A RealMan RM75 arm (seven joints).
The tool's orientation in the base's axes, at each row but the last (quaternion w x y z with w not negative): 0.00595 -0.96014 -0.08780 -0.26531; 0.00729 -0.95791 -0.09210 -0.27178; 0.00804 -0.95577 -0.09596 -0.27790; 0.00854 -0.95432 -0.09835 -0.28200; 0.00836 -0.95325 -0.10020 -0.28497; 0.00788 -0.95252 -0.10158 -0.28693; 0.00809 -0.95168 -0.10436 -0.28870; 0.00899 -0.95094 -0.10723 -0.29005; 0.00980 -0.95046 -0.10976 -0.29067; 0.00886 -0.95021 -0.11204 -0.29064; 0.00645 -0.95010 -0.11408 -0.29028
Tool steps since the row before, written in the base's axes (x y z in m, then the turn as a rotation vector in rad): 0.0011 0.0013 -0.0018 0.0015 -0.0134 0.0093; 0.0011 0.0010 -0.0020 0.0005 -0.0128 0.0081; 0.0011 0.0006 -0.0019 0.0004 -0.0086 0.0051; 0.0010 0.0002 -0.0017 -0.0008 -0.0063 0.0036; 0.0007 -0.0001 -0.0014 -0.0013 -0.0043 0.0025; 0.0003 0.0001 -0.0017 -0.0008 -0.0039 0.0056; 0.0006 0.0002 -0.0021 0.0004 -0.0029 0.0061; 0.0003 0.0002 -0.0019 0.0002 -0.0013 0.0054; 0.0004 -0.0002 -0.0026 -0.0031 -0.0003 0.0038; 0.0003 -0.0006 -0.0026 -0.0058 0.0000 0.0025; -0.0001 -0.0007 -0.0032 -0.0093 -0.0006 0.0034
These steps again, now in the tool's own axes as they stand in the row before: 0.0002 -0.0012 0.0022 0.0038 0.0138 -0.0080; 0.0000 -0.0009 0.0023 0.0024 0.0130 -0.0075; 0.0000 -0.0005 0.0022 0.0015 0.0087 -0.0047; -0.0001 -0.0001 0.0020 0.0001 0.0062 -0.0039; -0.0002 0.0002 0.0015 -0.0005 0.0041 -0.0031; -0.0007 -0.0001 0.0016 0.0017 0.0039 -0.0054; -0.0006 -0.0002 0.0021 0.0031 0.0032 -0.0051; -0.0008 -0.0002 0.0018 0.0029 0.0016 -0.0045; -0.0012 0.0002 0.0024 -0.0005 -0.0002 -0.0049; -0.0013 0.0005 0.0023 -0.0033 -0.0011 -0.0053; -0.0020 0.0005 0.0026 -0.0057 -0.0013 -0.0080
